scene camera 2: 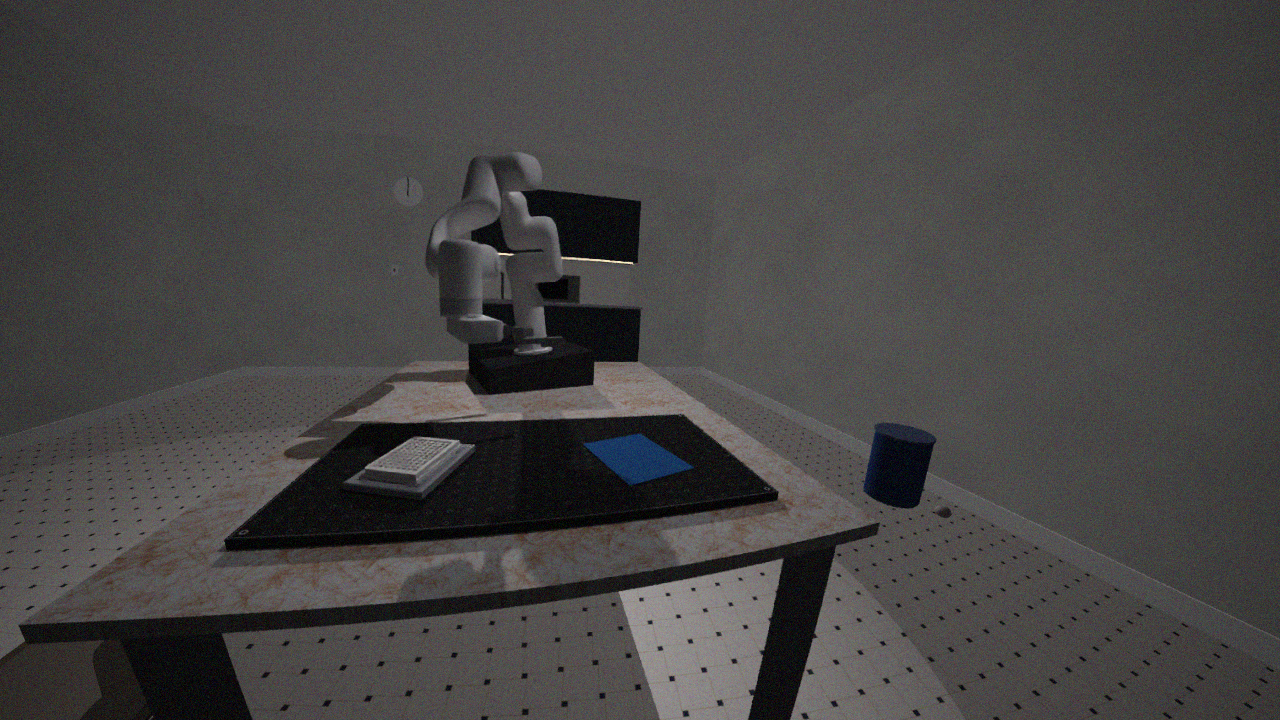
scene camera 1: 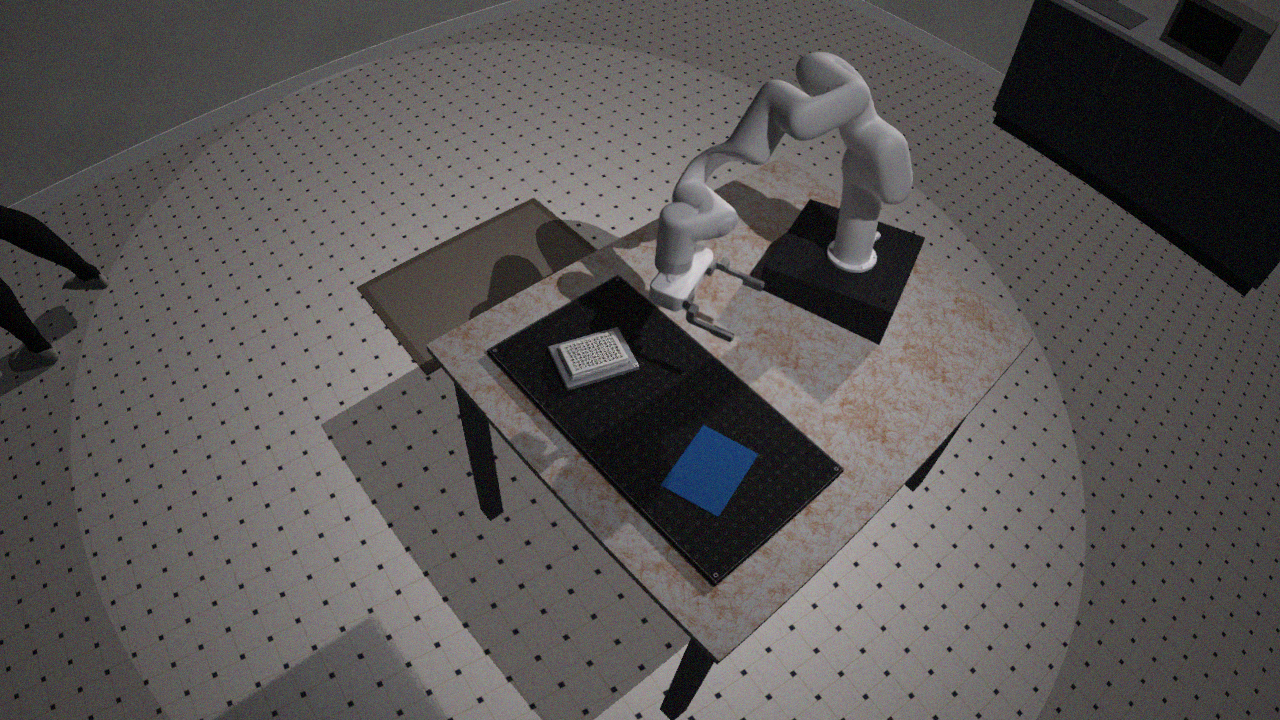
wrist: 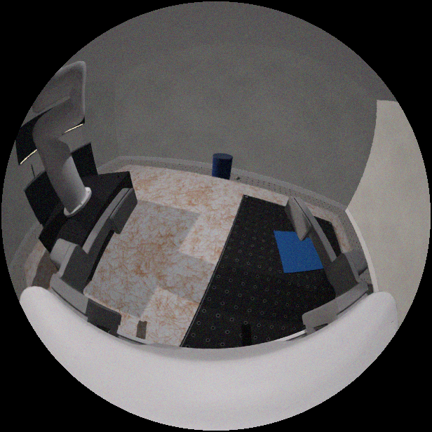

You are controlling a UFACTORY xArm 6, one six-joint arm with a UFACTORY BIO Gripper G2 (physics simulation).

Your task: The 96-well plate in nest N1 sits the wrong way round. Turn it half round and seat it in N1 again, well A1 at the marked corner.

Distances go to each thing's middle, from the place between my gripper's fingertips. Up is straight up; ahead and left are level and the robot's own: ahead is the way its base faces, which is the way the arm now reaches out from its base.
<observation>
Now: hand 22 cm short of the flat blue square [scene camera 1: 709, 471], 14 cm to the right of it and 18 cm above it. The rest, counted from my hand: grey nest N1 [scene camera 2: 386, 488]: 22 cm ahead, 21 cm to the right, 18 cm below; then white 96-well plate [scene camera 2: 412, 461]: 22 cm ahead, 21 cm to the right, 16 cm below.
</observation>
